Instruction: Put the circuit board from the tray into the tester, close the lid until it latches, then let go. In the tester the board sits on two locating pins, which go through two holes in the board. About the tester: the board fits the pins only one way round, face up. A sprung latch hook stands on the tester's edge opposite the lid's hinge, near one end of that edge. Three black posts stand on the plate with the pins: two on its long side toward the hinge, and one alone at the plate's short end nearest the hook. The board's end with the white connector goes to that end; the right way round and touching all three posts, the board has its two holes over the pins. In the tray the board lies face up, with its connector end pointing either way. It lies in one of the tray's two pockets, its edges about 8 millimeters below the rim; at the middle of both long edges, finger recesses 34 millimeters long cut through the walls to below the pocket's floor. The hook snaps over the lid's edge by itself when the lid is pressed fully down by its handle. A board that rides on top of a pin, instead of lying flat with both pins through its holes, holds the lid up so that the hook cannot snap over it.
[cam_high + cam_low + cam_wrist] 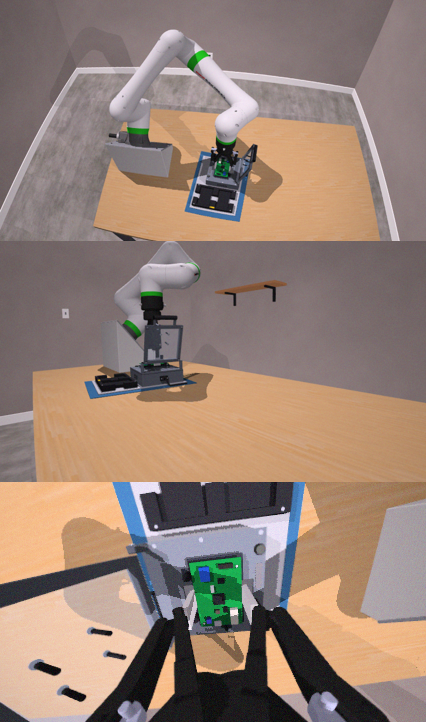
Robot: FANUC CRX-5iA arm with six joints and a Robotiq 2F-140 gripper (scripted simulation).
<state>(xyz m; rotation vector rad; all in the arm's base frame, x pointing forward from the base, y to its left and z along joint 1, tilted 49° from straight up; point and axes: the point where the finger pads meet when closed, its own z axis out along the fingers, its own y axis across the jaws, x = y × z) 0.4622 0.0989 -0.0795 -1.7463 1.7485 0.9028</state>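
The green circuit board lies 2 cm below my hand. Round my hand: tester lid 12 cm ahead, 1 cm to the right, 8 cm above.
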